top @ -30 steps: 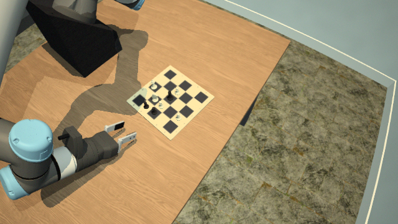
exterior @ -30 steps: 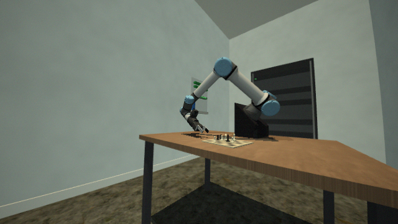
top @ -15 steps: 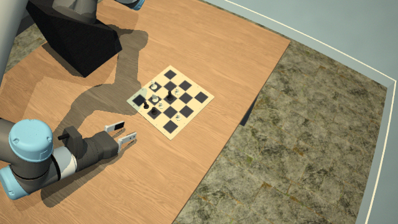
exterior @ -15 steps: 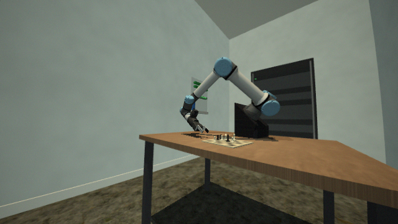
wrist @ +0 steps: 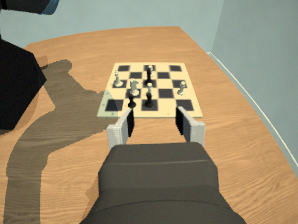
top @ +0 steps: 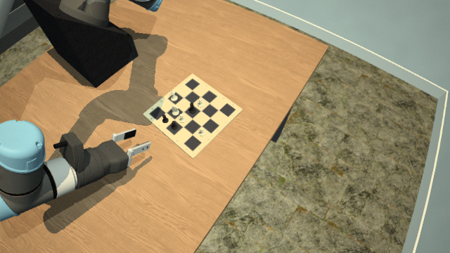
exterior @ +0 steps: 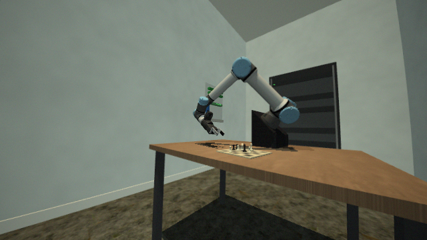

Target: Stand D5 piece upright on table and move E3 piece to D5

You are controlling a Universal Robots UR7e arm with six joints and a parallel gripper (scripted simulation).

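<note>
Now: hand 2 cm short of the chessboard, 19 cm to the right of it and 10 cm above it.
</note>
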